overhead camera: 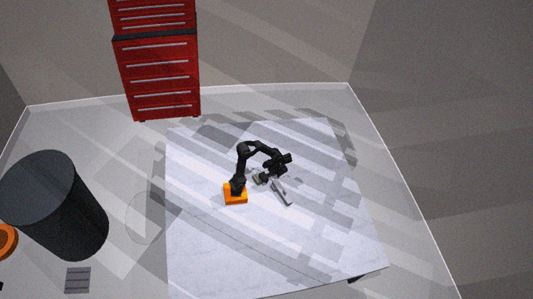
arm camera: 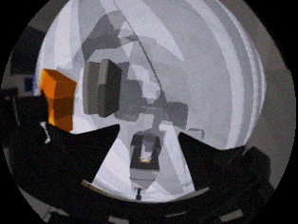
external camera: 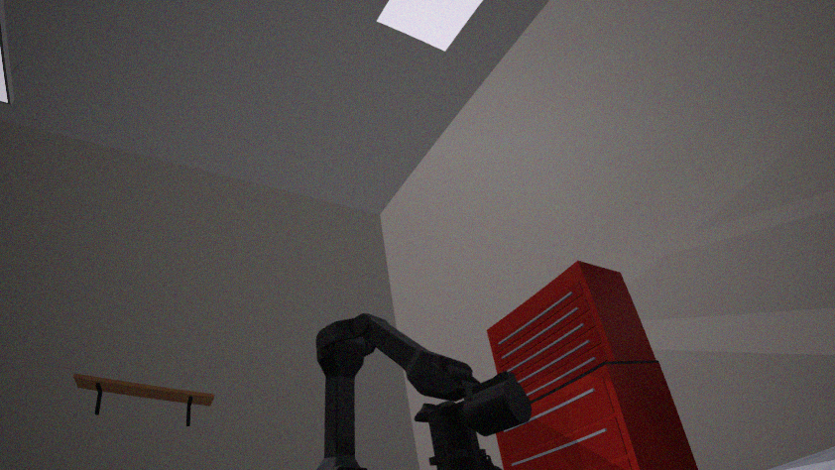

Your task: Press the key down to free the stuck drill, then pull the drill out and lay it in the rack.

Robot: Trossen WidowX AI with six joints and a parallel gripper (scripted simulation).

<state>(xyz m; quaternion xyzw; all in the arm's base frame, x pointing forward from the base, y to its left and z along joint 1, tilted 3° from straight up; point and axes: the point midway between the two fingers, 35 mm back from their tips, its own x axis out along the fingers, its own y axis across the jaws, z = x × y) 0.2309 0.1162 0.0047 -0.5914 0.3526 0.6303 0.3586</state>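
The drill is 5 cm to the right of my gripper tip, 3 cm ahead of it and 2 cm above it. The rest, counted from my gripper tip: long grey fixture (10 cm to the right, 5 cm ahead, 1 cm above); then holder block (9 cm behind, 1 cm to the left, 1 cm below); then dark key (12 cm to the right, 7 cm ahead, 3 cm above).
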